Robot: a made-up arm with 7 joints.
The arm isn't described. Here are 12 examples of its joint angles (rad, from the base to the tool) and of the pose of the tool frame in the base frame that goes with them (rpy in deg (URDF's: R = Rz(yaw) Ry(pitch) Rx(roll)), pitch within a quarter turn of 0, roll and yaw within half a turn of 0; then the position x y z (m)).
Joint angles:
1: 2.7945 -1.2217 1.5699 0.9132 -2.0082 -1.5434 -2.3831
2: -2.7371 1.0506 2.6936 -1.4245 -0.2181 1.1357 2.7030
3: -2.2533 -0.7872 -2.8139 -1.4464 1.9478 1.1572 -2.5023
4: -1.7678 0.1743 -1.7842 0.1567 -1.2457 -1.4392 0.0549
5: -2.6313 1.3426 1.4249 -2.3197 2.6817 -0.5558 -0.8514
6: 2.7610 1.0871 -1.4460 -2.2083 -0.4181 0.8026 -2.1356
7: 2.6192 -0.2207 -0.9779 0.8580 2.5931 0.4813 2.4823
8: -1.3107 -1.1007 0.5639 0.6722 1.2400 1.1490 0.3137
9: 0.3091 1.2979 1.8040 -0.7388 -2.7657 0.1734 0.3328
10: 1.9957 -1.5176 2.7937 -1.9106 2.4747 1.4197 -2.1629
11: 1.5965 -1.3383 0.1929 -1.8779 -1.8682 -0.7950 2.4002
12: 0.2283 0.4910 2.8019 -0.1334 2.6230 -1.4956 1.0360
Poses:
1: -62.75 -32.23 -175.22 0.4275 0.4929 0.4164
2: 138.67 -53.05 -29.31 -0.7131 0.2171 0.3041
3: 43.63 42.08 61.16 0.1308 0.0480 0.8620
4: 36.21 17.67 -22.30 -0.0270 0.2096 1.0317
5: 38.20 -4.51 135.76 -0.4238 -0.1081 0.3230
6: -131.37 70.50 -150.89 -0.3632 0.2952 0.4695
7: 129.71 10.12 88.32 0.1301 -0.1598 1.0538
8: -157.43 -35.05 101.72 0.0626 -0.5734 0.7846
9: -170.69 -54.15 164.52 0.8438 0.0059 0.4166
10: 36.38 -32.14 170.89 0.1817 0.1991 0.5641
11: -36.98 5.98 -8.15 0.0331 0.4782 -0.0319
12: 100.85 -25.35 79.33 0.3360 -0.1665 0.9995
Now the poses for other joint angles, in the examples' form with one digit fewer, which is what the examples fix.
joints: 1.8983 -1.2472 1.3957 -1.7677 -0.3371 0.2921 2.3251
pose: -145.2 -25.3 105.9 0.500 0.288 0.348
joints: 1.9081 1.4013 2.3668 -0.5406 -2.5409 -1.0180 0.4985
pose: 178.1 7.0 21.5 -0.198 -0.808 0.349
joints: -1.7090 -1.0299 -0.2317 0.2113 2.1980 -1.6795 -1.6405
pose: -19.1 71.5 8.5 -0.023 -0.567 0.687
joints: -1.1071 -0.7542 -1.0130 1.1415 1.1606 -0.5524 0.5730
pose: 45.8 51.9 72.0 -0.455 -0.148 0.794
